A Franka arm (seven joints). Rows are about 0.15 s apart.
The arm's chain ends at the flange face. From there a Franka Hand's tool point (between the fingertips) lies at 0.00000 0.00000 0.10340 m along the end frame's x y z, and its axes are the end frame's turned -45 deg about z.
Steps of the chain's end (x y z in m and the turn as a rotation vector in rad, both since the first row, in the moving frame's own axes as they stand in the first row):
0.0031, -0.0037, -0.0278, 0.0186, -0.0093, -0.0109
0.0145, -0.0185, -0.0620, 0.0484, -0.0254, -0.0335
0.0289, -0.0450, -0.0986, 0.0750, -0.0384, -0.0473
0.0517, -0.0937, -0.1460, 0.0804, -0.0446, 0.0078
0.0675, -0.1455, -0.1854, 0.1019, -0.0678, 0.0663
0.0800, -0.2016, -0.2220, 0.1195, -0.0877, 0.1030
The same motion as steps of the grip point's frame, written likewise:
0.0055, -0.0025, -0.0278, 0.0197, 0.0066, -0.0109
0.0249, -0.0082, -0.0622, 0.0522, 0.0163, -0.0335
0.0547, -0.0197, -0.0990, 0.0802, 0.0259, -0.0473
0.1055, -0.0388, -0.1464, 0.0884, 0.0253, 0.0078
0.1535, -0.0674, -0.1862, 0.1200, 0.0241, 0.0663
0.2022, -0.1009, -0.2231, 0.1465, 0.0225, 0.1030

